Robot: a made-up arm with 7 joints. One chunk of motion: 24 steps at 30 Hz.
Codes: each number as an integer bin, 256 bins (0 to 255) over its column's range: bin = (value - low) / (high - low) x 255, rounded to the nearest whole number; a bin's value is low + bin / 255 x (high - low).
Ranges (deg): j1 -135..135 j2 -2.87..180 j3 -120.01..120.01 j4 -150..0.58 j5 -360.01..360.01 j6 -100.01..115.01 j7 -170.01..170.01
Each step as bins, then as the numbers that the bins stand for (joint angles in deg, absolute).
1 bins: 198 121 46 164 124 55 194
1 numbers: 74.65 83.90 -76.71 -53.16 -9.88 -53.63 88.67
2 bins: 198 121 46 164 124 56 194
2 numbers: 74.65 83.90 -76.71 -53.16 -9.88 -52.79 88.67
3 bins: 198 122 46 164 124 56 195
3 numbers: 74.65 84.62 -76.71 -53.16 -9.88 -52.79 90.01
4 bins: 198 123 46 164 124 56 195
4 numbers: 74.65 85.34 -76.71 -53.16 -9.88 -52.79 90.01
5 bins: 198 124 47 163 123 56 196
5 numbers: 74.65 86.06 -75.77 -53.75 -12.71 -52.79 91.34
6 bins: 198 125 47 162 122 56 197
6 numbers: 74.65 86.77 -75.77 -54.34 -15.53 -52.79 92.67
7 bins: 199 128 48 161 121 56 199
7 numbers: 75.71 88.92 -74.83 -54.93 -18.35 -52.79 95.34
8 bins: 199 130 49 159 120 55 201
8 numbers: 75.71 90.36 -73.89 -56.11 -21.18 -53.63 98.01
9 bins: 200 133 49 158 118 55 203
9 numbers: 76.76 92.51 -73.89 -56.70 -26.82 -53.63 100.67
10 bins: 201 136 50 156 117 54 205
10 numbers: 77.82 94.66 -72.95 -57.88 -29.65 -54.48 103.34
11 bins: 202 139 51 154 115 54 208
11 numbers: 78.88 96.81 -72.01 -59.06 -35.30 -54.48 107.34
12 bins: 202 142 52 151 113 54 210
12 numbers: 78.88 98.96 -71.06 -60.83 -40.94 -54.48 110.01
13 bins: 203 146 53 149 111 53 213
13 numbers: 79.94 101.83 -70.12 -62.01 -46.59 -55.32 114.01
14 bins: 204 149 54 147 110 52 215
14 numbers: 81.00 103.98 -69.18 -63.20 -49.41 -56.16 116.67
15 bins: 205 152 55 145 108 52 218
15 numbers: 82.06 106.13 -68.24 -64.38 -55.06 -56.16 120.67
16 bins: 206 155 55 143 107 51 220
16 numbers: 83.12 108.29 -68.24 -65.56 -57.88 -57.01 123.34
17 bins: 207 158 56 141 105 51 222
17 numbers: 84.18 110.44 -67.30 -66.74 -63.53 -57.01 126.01
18 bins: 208 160 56 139 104 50 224
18 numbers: 85.24 111.87 -67.30 -67.92 -66.35 -57.85 128.67
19 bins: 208 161 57 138 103 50 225
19 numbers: 85.24 112.59 -66.36 -68.51 -69.18 -57.85 130.01
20 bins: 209 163 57 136 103 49 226
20 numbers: 86.29 114.02 -66.36 -69.69 -69.18 -58.69 131.34
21 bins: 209 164 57 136 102 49 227
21 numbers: 86.29 114.74 -66.36 -69.69 -72.00 -58.69 132.67
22 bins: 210 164 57 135 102 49 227
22 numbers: 87.35 114.74 -66.36 -70.28 -72.00 -58.69 132.67
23 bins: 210 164 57 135 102 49 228
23 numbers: 87.35 114.74 -66.36 -70.28 -72.00 -58.69 134.01
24 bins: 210 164 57 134 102 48 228
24 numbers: 87.35 114.74 -66.36 -70.87 -72.00 -59.54 134.01
